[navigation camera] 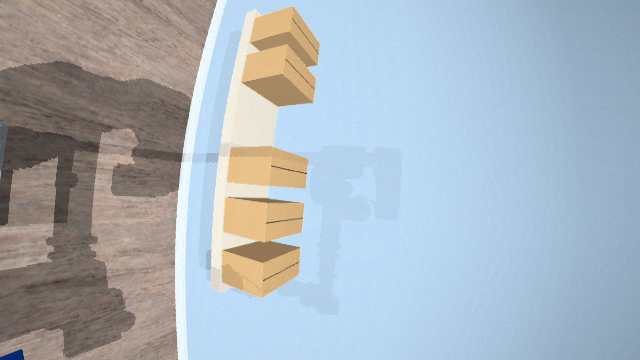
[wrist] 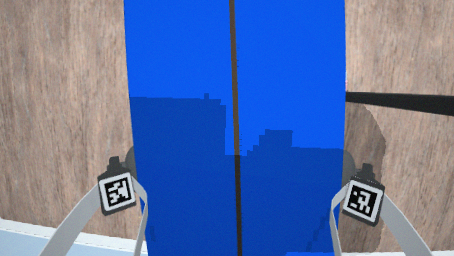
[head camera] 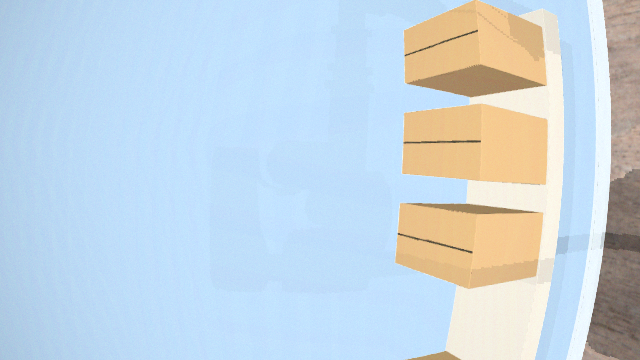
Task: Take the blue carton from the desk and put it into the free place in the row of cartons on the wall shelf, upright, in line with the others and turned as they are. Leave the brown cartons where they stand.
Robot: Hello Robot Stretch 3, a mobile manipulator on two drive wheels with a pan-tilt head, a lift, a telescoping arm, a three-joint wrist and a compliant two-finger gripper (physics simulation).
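Places are measured from the robot's base along level axes (x ahead, y left, z up), in metres.
Where they show: gripper, fingertip midpoint: (wrist: 238, 164).
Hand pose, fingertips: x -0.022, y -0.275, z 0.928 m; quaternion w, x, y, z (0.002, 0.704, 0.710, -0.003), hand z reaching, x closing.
Note:
After its pixels a point has its place.
In the wrist view my gripper (wrist: 238, 164) @[y -0.275, x -0.022, z 0.928 m] is shut on the blue carton (wrist: 290, 75) @[y -0.249, x -0.088, z 0.976 m], one fingertip against each side; a dark seam runs along its face. The carton is held over the floor. A blue corner (navigation camera: 11, 356) @[y -0.212, x 0.048, z 0.810 m] shows at the bottom left of the navigation view. The pale wall shelf (head camera: 555, 150) @[y -0.062, x 0.575, z 0.653 m] (navigation camera: 218, 210) @[y -0.047, x 0.576, z 0.649 m] bears a row of brown cartons (head camera: 442, 142) @[y -0.059, x 0.691, z 0.853 m] (navigation camera: 245, 217) @[y -0.053, x 0.580, z 0.772 m]. In the navigation view the free place is the wide gap between the second and third cartons from the top. In the head view it lies below the third carton.
The blue wall (head camera: 150, 150) @[y -0.021, x 0.835, z 1.328 m] (navigation camera: 475, 175) @[y 0.139, x 0.837, z 1.468 m] stands behind the shelf, with a white skirting strip (head camera: 602, 125) @[y -0.198, x 0.820, z 0.063 m] (navigation camera: 181, 250) @[y -0.374, x 0.818, z 0.066 m] and wooden floor (head camera: 622, 60) @[y -0.424, x 0.755, z 0.000 m] (wrist: 60, 75) @[y -1.257, x -0.152, z 0.001 m]. Robot shadows fall on floor and wall. A dark bar (wrist: 410, 102) shows right of the carton in the wrist view.

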